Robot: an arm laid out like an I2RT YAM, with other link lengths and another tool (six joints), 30 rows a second.
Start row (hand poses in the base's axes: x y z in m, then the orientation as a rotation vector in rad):
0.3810 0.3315 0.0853 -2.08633 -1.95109 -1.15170
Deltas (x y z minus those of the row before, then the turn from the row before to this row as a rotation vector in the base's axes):
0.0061 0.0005 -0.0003 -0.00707 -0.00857 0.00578
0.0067 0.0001 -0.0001 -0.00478 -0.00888 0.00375
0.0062 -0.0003 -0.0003 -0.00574 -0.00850 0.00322
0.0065 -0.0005 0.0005 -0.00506 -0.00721 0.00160
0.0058 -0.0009 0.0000 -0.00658 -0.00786 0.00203
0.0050 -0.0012 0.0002 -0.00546 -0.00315 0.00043
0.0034 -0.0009 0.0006 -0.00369 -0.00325 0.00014
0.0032 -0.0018 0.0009 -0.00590 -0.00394 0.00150
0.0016 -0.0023 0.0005 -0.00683 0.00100 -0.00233
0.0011 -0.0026 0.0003 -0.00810 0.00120 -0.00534
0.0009 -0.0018 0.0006 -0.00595 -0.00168 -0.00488
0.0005 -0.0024 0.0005 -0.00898 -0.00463 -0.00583
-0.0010 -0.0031 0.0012 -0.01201 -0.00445 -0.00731
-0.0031 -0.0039 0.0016 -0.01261 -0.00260 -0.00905
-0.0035 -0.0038 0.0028 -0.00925 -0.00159 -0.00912
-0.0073 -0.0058 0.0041 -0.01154 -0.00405 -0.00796
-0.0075 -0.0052 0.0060 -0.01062 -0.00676 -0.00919
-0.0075 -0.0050 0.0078 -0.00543 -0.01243 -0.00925
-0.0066 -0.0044 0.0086 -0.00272 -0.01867 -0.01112
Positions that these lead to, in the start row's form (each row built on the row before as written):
0.3871 0.3320 0.0850 -2.08124 -1.96646 -1.15633
0.3938 0.3321 0.0849 -2.07741 -1.97806 -1.16340
0.4000 0.3318 0.0846 -2.07468 -1.99003 -1.16936
0.4065 0.3313 0.0851 -2.07380 -1.99947 -1.17447
0.4123 0.3304 0.0851 -2.07293 -2.01107 -1.17919
0.4173 0.3292 0.0853 -2.07432 -2.01828 -1.17899
0.4207 0.3283 0.0859 -2.07525 -2.02351 -1.18031
0.4239 0.3265 0.0868 -2.07532 -2.03237 -1.18061
0.4255 0.3242 0.0873 -2.08144 -2.03704 -1.17441
0.4266 0.3216 0.0876 2.08498 2.03369 1.16346
0.4275 0.3198 0.0882 2.08439 2.02763 1.15662
0.4280 0.3174 0.0887 2.08018 2.01956 1.14822
0.4270 0.3143 0.0899 2.07586 2.01013 1.13570
0.4239 0.3104 0.0915 2.07435 1.99937 1.12073
0.4204 0.3066 0.0943 2.07538 1.98848 1.10912
0.4131 0.3008 0.0984 2.07197 1.97827 1.09695
0.4056 0.2956 0.1044 2.06728 1.96519 1.08794
0.3981 0.2906 0.1122 2.05976 1.94877 1.08981
0.3915 0.2862 0.1208 2.04904 1.92682 1.09952

